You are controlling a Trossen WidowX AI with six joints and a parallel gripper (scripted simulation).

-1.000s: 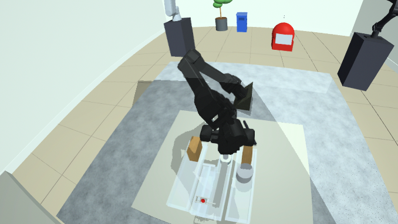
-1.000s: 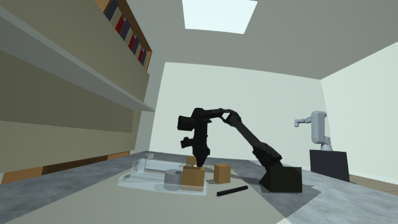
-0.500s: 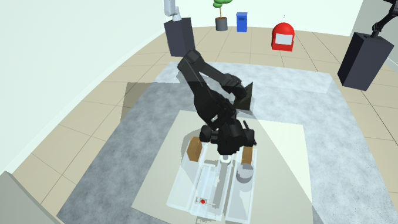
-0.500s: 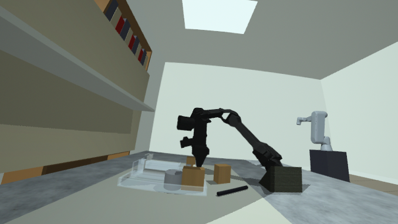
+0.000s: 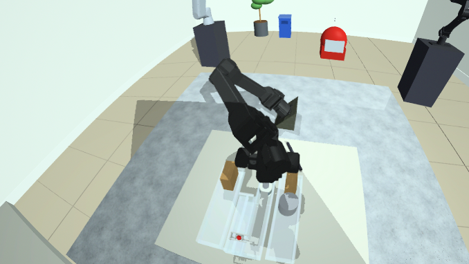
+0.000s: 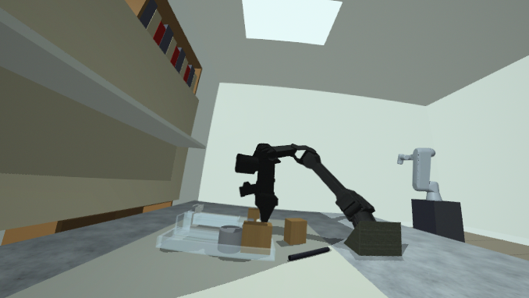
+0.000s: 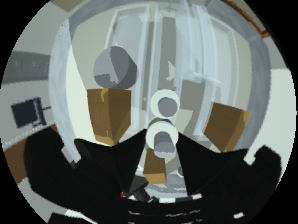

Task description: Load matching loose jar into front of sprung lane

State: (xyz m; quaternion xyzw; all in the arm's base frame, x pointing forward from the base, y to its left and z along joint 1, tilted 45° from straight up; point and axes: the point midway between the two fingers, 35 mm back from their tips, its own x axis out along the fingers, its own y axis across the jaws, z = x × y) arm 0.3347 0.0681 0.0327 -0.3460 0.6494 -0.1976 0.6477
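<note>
Right now the black rod is 140 mm behind my gripper tip, 60 mm to the left of it and 40 mm below it. Also, from my gripper tip: red dot 230 mm ahead, 20 mm above; clear pusher lane 150 mm ahead, 30 mm below.
</note>
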